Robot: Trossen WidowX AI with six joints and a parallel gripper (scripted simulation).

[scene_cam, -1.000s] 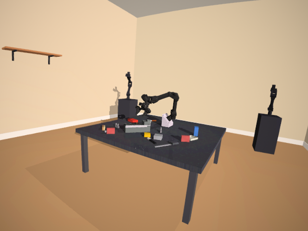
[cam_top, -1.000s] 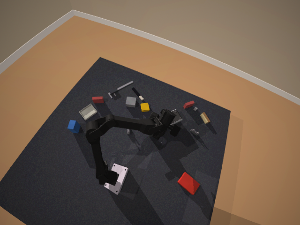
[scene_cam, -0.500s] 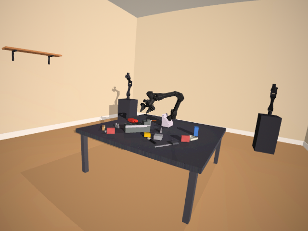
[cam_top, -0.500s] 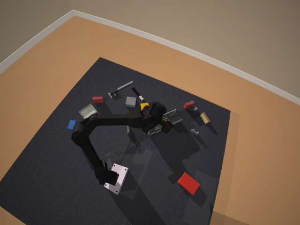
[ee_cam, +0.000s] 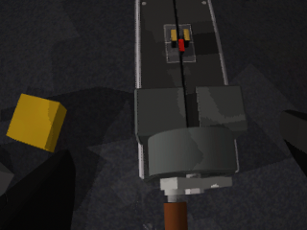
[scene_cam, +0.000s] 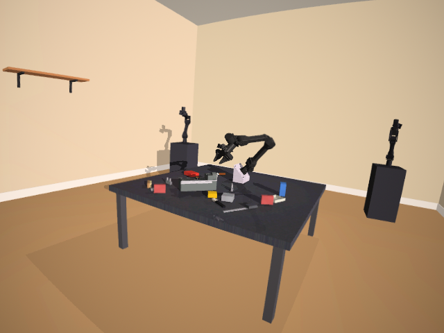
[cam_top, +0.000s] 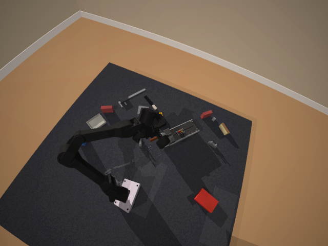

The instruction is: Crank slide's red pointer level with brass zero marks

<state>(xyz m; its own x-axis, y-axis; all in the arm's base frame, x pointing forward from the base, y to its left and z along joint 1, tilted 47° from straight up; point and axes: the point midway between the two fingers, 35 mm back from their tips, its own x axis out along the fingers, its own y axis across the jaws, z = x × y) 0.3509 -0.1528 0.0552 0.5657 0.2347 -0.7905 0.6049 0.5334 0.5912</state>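
The brown crank handle is 8 cm below my gripper tip, 4 cm behind it and 3 cm to the left of it. From my gripper tip the other things lie so: grey block (18 cm to the left, 18 cm below, 17 cm ahead); yellow block (19 cm below, 16 cm ahead, 6 cm to the left); red pointer (12 cm below, 10 cm to the right, 7 cm ahead).
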